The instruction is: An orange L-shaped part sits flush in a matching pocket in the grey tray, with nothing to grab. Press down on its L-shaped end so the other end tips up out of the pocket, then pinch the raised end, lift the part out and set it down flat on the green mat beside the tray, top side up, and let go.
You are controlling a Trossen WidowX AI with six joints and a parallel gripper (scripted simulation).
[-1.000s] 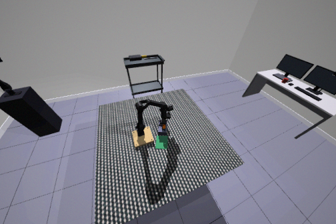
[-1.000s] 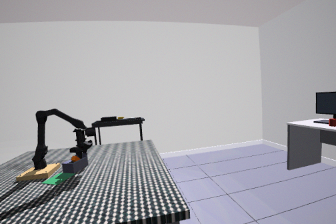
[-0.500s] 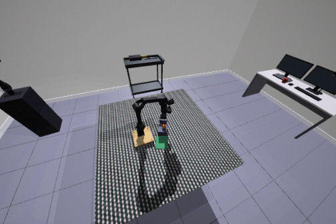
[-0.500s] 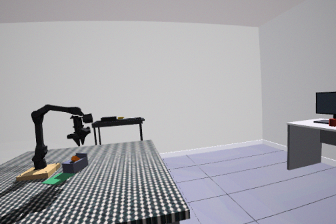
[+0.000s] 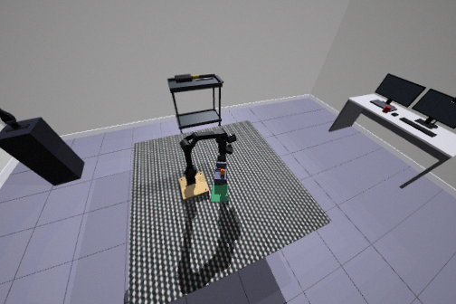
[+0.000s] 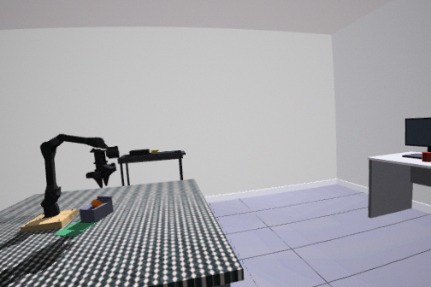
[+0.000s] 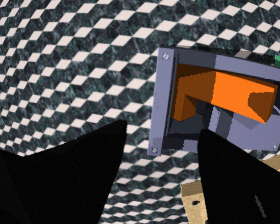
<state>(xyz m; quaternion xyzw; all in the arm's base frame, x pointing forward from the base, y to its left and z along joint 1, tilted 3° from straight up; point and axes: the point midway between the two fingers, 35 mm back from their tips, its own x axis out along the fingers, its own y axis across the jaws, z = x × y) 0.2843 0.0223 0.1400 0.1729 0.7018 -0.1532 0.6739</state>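
Now: gripper tip 100 mm above the orange L-shaped part, 40 mm to the left of it and 30 mm past it. From my gripper tip the other things lie so: green mat (200 mm to the right, 160 mm below, 110 mm behind).
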